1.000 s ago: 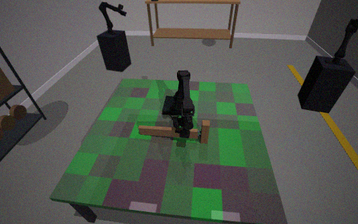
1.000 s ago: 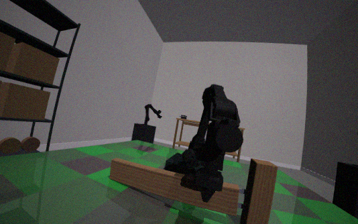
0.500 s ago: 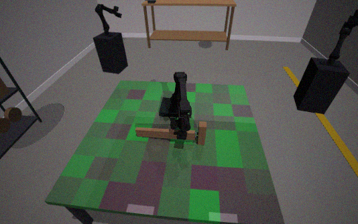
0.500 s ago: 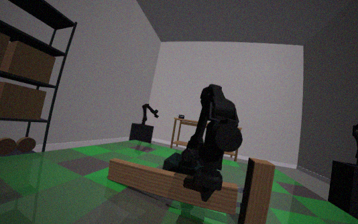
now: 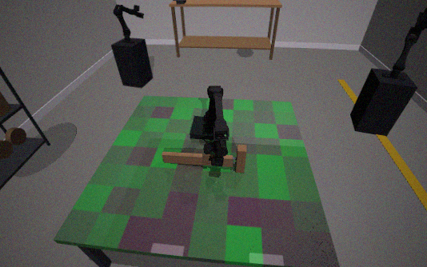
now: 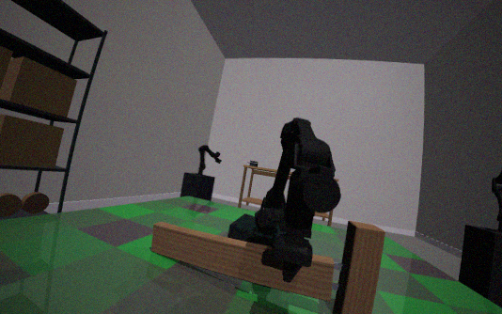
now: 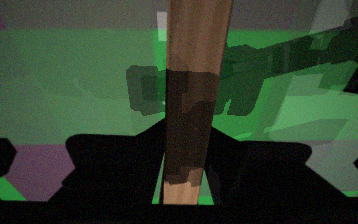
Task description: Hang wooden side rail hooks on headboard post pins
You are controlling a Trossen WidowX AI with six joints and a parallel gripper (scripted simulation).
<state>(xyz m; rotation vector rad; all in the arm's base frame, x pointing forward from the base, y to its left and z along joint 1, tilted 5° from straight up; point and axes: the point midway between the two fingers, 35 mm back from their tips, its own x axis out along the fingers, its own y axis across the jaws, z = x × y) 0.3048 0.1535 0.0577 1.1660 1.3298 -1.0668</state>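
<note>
Now: gripper tip 12 cm to the right of the headboard post, 4 cm below it and 2 cm past it.
</note>
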